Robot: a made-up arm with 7 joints.
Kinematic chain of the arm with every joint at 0, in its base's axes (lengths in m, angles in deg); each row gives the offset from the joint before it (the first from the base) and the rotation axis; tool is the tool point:
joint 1: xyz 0 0 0.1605 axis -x
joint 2: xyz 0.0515 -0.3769 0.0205 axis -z
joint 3: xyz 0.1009 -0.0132 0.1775 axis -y
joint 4: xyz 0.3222 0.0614 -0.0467 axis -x
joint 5: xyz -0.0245 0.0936 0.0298 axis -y
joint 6: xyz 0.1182 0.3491 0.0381 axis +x
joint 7: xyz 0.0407 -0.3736 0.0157 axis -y
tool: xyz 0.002 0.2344 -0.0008
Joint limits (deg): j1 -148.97..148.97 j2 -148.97..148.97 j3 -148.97..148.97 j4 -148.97..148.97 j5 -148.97..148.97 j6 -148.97..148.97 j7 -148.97..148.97
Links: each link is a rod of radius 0.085 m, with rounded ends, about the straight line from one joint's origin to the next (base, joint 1, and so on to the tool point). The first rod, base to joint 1, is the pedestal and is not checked.
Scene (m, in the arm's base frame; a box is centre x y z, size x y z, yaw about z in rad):
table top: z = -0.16
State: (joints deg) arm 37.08 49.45 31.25 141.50 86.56 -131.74 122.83
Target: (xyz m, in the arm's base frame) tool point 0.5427 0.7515 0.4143
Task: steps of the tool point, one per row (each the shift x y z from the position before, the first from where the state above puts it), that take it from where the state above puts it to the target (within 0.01 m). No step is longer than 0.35 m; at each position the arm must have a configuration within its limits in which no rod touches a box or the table.
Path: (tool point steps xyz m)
1: 0.1792 0.1217 0.1785
2: 0.1621 0.2098 0.1323
3: 0.1247 0.2749 0.0572
4: 0.0695 0.3038 -0.0321
5: 0.0030 0.2920 -0.1183
6: -0.0668 0.2431 -0.1835
7: -0.1303 0.1690 -0.2156

